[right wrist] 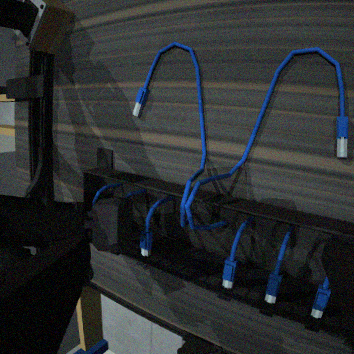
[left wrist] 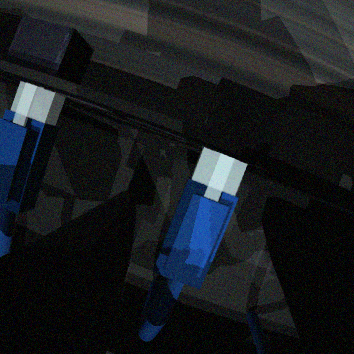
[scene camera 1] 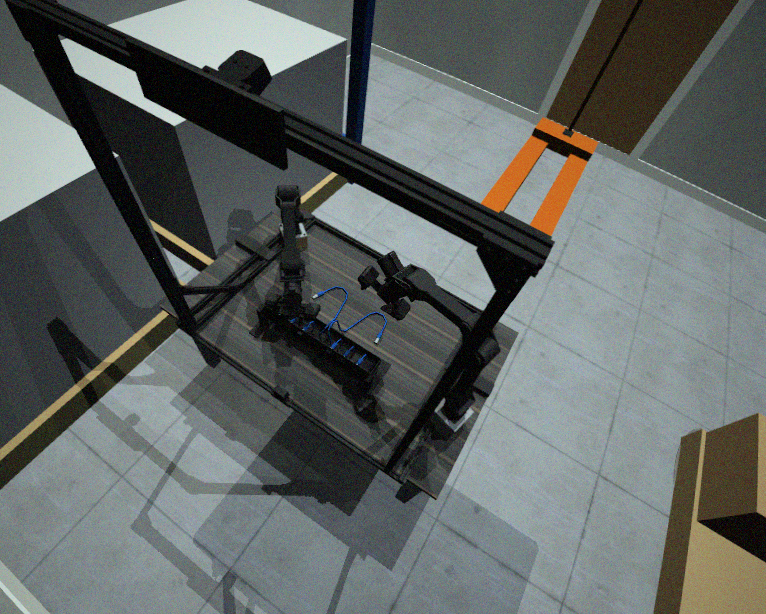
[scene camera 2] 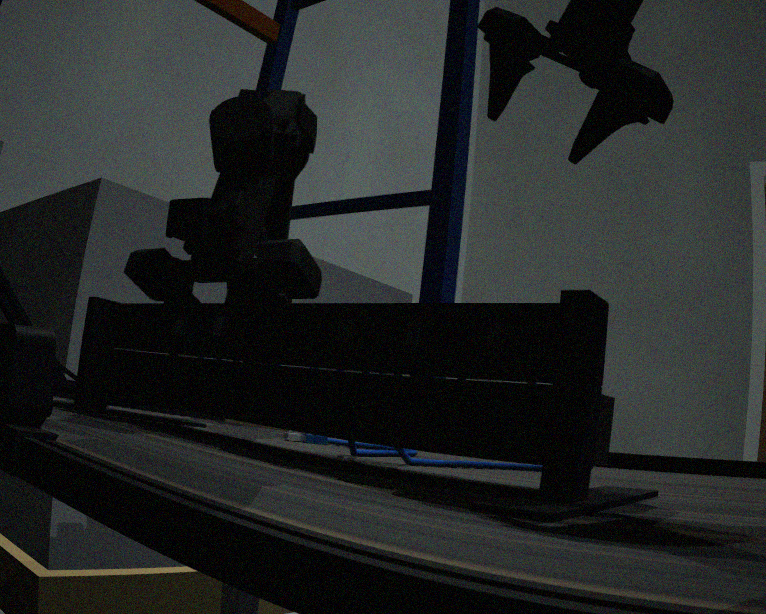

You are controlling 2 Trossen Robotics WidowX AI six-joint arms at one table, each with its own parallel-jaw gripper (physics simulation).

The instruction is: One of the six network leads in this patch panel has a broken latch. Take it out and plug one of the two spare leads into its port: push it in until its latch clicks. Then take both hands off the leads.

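Where they show: left gripper, fingertip midpoint: (left wrist: 200, 206); right gripper, fingertip midpoint: (right wrist: 209, 250) (scene camera 1: 371, 298) (scene camera 2: 530, 139); left arm's base at its link origin: (right wrist: 27, 17); right arm's base at its link origin: (scene camera 1: 453, 410).
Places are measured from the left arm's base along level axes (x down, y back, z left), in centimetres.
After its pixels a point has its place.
The dark patch panel (scene camera 1: 377, 369) (scene camera 2: 332, 338) (right wrist: 120, 175) stands on the table with blue leads plugged in. Two spare leads (scene camera 1: 317, 294) {x 5.7, y -31.9, z 1.1 cm} (scene camera 1: 377, 339) {x 5.9, y -58.8, z 16.5 cm} (right wrist: 141, 97) {x 6.0, y -32.0, z 2.3 cm} (right wrist: 342, 127) {x 5.6, y -57.4, z 17.9 cm} lie behind it, their clear plugs loose. My left gripper (scene camera 1: 289, 314) {x 0.3, y -45.6, z -12.3 cm} (scene camera 2: 209, 294) (left wrist: 200, 206) {x 0.3, y -45.6, z -12.3 cm} is partly open at the panel's left end. In the left wrist view its fingers stand either side of a lead's blue plug (left wrist: 200, 225) {x -2.6, y -45.7, z -12.2 cm}, apart from it; another plug (left wrist: 19, 145) {x -2.6, y -49.9, z -9.5 cm} is at the left. Which latch is broken I cannot tell. My right gripper (scene camera 1: 378, 295) {x -21.4, y -57.0, z 11.6 cm} (scene camera 2: 532, 139) {x -21.4, y -57.0, z 11.6 cm} is wide open and empty, above the spare leads.
The wooden table (scene camera 1: 252, 351) {x 6.9, y -48.3, z -28.7 cm} stands under a black frame (scene camera 1: 409, 191) {x -97.1, y -92.4, z -6.8 cm} with posts at its corners. In the right wrist view several panel leads, among them one lead (right wrist: 229, 272) {x -2.6, y -60.2, z -1.4 cm}, hang along the panel. The left gripper's parts hide the panel's left end there.
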